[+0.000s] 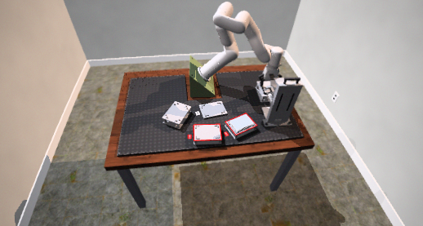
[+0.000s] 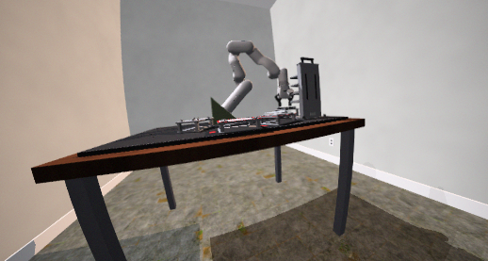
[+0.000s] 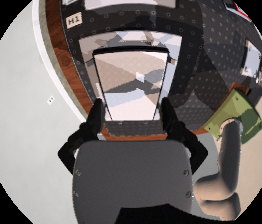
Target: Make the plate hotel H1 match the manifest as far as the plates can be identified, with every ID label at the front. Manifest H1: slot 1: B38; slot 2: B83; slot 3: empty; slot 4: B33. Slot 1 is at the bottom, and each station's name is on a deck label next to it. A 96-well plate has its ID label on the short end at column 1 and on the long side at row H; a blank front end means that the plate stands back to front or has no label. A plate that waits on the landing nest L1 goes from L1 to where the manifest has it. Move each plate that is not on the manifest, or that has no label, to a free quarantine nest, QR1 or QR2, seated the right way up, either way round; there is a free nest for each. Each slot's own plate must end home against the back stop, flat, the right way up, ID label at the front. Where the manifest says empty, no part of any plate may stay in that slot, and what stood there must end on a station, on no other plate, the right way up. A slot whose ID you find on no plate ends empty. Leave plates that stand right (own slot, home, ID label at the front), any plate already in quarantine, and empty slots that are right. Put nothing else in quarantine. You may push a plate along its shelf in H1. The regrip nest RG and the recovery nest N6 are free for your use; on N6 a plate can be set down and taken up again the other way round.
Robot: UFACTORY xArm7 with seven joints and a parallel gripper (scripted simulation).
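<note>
My gripper is now 10 mm short of the plate and 20 mm above it. The rest, counted from my hand: H1 deck label (130 mm ahead, 100 mm to the left, 90 mm below); then QR1 deck label (360 mm ahead, 340 mm to the right, 90 mm below).
</note>
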